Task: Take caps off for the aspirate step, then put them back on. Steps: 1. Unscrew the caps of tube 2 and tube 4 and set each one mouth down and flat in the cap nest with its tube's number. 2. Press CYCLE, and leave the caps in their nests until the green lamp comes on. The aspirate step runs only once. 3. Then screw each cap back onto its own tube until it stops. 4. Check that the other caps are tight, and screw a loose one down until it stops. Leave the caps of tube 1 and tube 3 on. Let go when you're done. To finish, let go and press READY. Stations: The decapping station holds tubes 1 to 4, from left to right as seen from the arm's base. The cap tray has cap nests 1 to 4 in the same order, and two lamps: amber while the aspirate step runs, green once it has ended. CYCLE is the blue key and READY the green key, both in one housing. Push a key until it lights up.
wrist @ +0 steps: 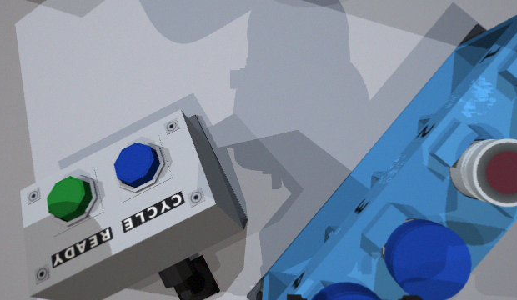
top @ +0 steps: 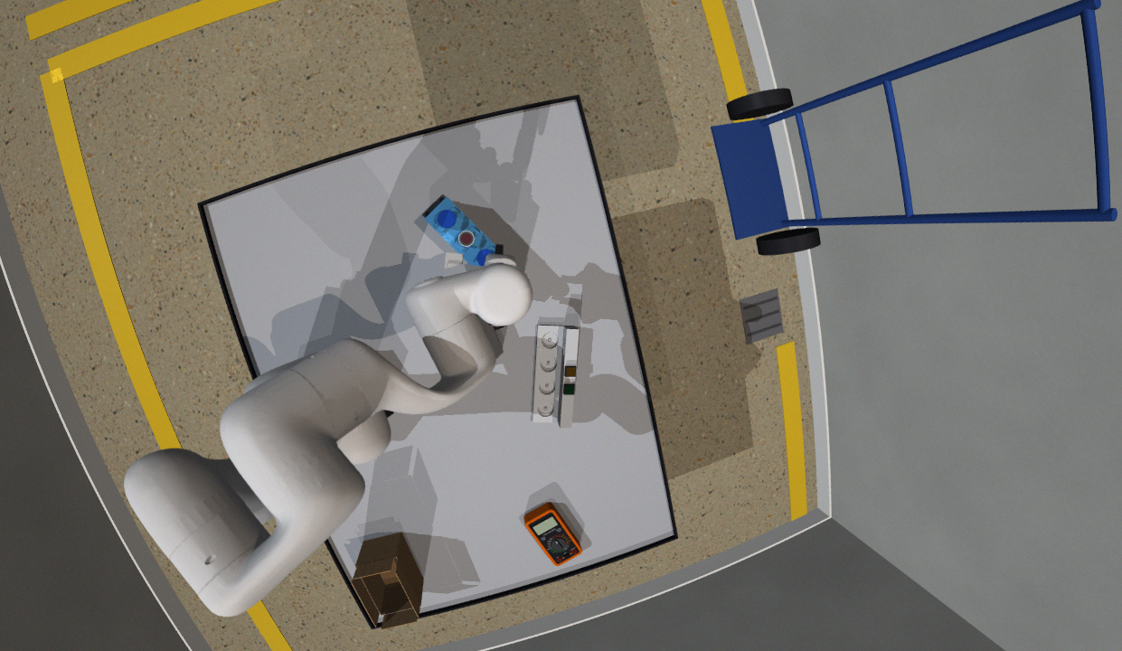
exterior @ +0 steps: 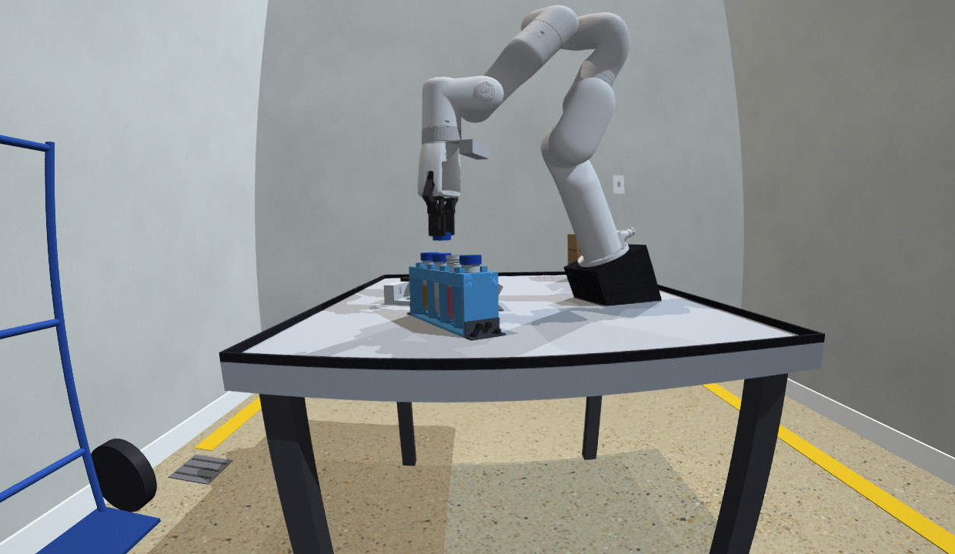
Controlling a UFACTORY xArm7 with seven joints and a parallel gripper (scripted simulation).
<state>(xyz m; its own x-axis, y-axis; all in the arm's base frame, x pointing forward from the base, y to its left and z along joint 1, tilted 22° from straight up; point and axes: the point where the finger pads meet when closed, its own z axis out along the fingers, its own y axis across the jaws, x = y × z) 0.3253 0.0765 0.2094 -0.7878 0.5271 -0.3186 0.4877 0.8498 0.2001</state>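
Now: hand 6 cm above the threaded tube neck, 2 cm short of it and 1 cm to the left of it. The rest, counted from my hand: key housing (12 cm below, 9 cm to the right, 9 cm behind); then blue cycle key (11 cm below, 11 cm behind, 6 cm to the right); then green ready key (11 cm to the right, 11 cm below, 11 cm behind).
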